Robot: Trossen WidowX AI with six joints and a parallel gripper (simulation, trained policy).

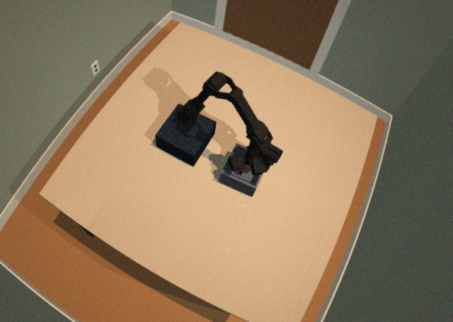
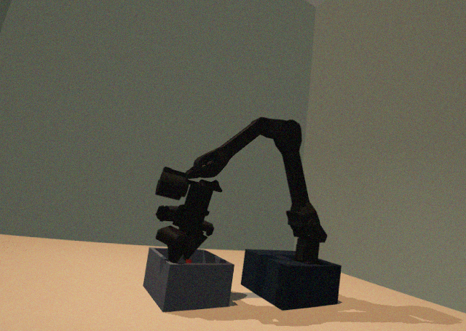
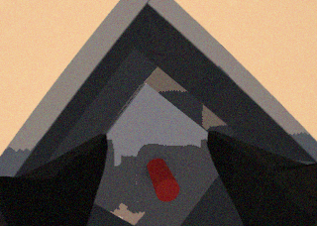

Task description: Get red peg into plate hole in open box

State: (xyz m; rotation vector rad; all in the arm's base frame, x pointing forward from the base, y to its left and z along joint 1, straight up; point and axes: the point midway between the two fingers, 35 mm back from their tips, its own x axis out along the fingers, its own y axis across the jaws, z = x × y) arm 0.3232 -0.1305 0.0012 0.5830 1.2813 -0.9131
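Right now the red peg is 20 mm behind my gripper tip, 20 mm to the left of it and 30 mm below it. Round my gripper tip: dark blue box (20 mm behind, 20 mm to the left, 50 mm below); light grey plate (20 mm behind, 20 mm to the left, 30 mm below).
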